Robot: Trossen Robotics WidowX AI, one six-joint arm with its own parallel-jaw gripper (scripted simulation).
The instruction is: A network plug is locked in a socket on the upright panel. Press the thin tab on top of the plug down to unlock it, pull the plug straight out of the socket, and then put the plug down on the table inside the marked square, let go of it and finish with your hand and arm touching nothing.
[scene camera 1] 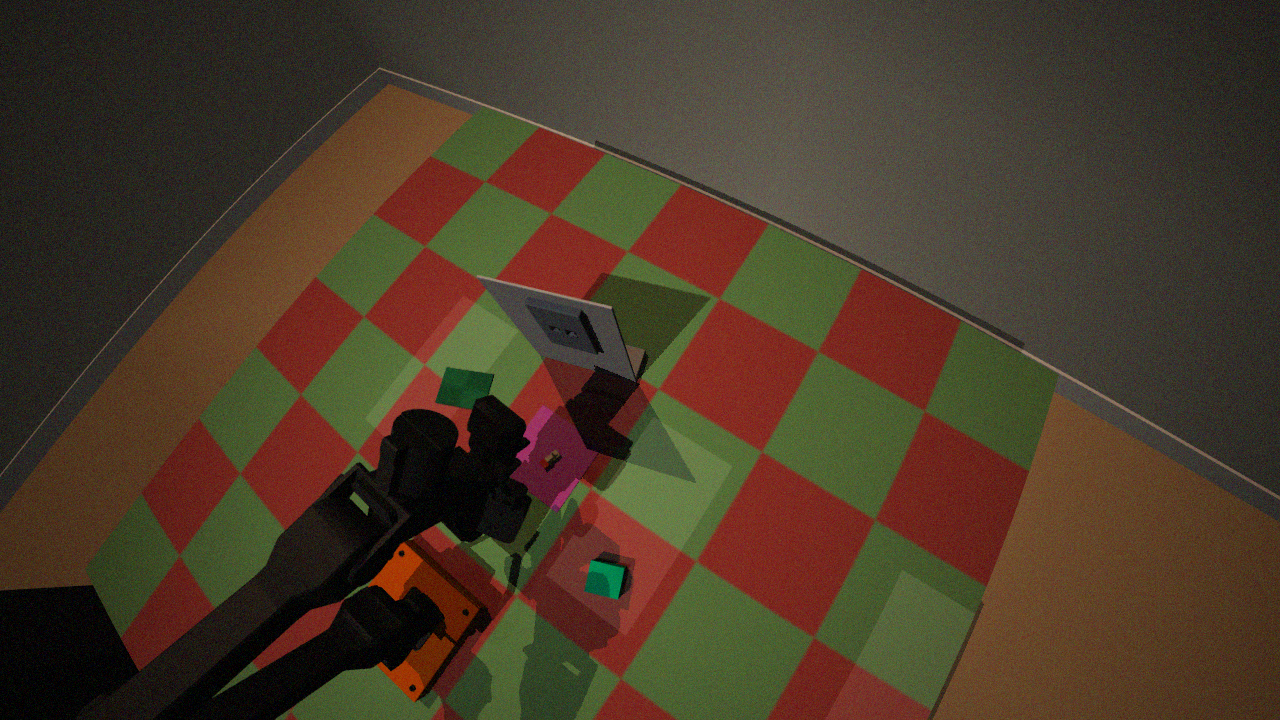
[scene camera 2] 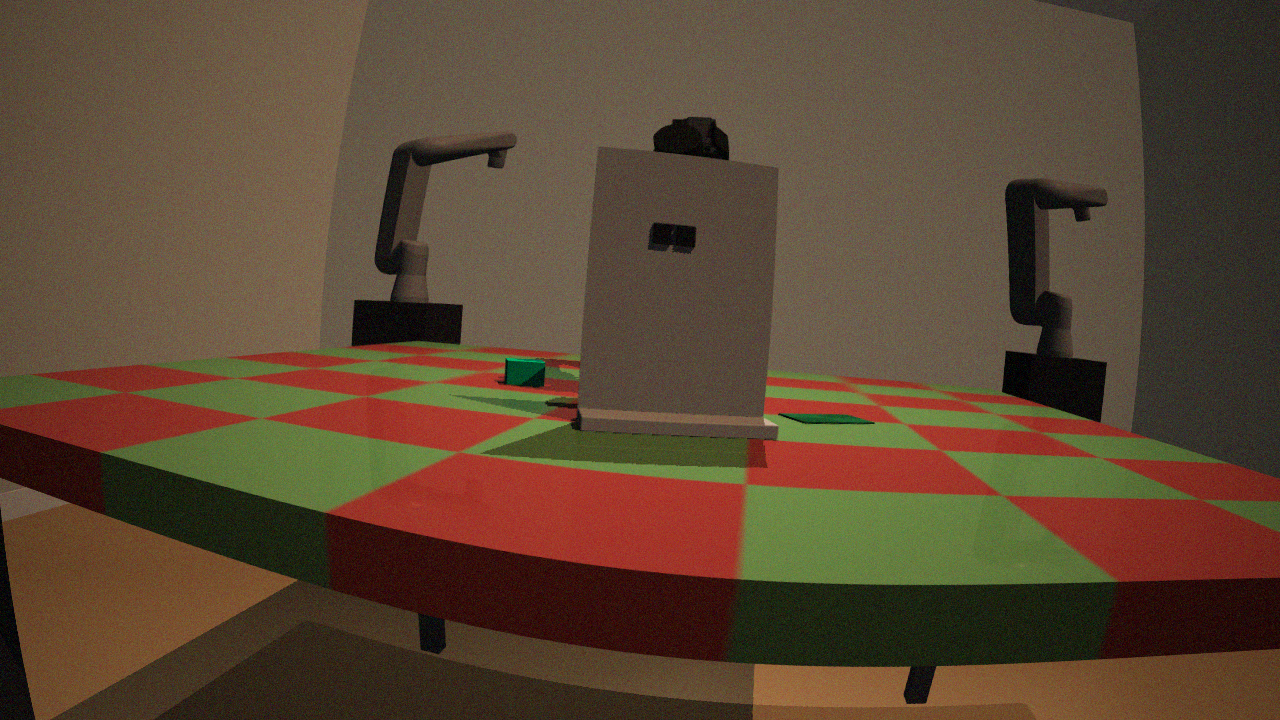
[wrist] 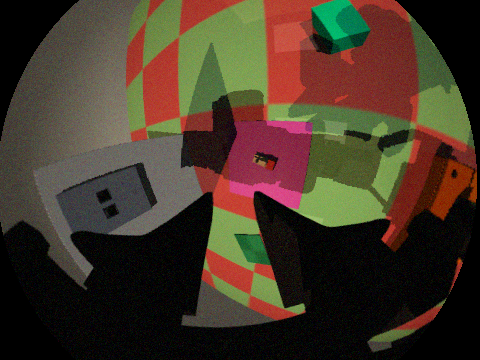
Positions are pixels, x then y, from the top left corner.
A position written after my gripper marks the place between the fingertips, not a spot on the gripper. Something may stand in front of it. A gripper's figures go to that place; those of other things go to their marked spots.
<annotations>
My gripper (scene camera 1: 523, 450) is 60 cm from the lens. A flat green patch (scene camera 1: 460, 388): 78 cm from the lens.
</annotations>
